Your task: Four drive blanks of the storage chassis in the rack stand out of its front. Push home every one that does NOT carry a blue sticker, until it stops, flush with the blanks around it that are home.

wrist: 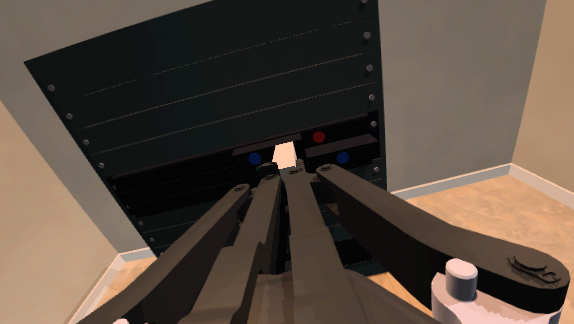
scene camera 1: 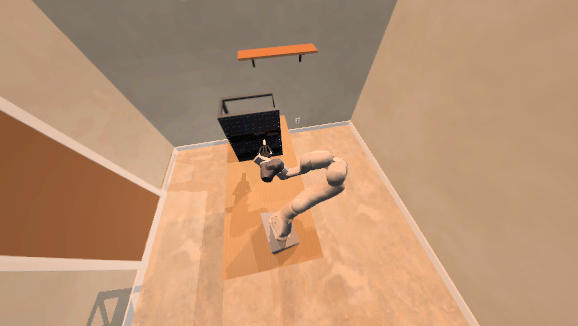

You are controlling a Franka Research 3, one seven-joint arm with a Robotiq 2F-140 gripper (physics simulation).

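Observation:
The storage chassis [wrist: 150, 186] is a dark band of blanks across the rack [scene camera 1: 250, 123] [wrist: 225, 85]. A blank with a blue sticker [wrist: 255, 159] stands out near the middle in the wrist view. Another blue-stickered blank [wrist: 342, 157] stands out at the right. Above it, the red-stickered blank [wrist: 319, 136] looks about flush. A sliver of a green sticker [wrist: 258, 169] shows under the middle blue-stickered blank; the fingers hide most of its blank, so its depth cannot be told. My gripper [scene camera 1: 264, 143] [wrist: 287, 157] is shut and empty, its pale tip in front of the chassis, apparently apart from it.
Plain dark panels with screws lie above and below the chassis. An orange shelf [scene camera 1: 277, 51] is on the wall above the rack. The arm's base plate [scene camera 1: 285, 247] stands on the wooden floor mat [scene camera 1: 242, 260]. Walls stand behind and beside the rack.

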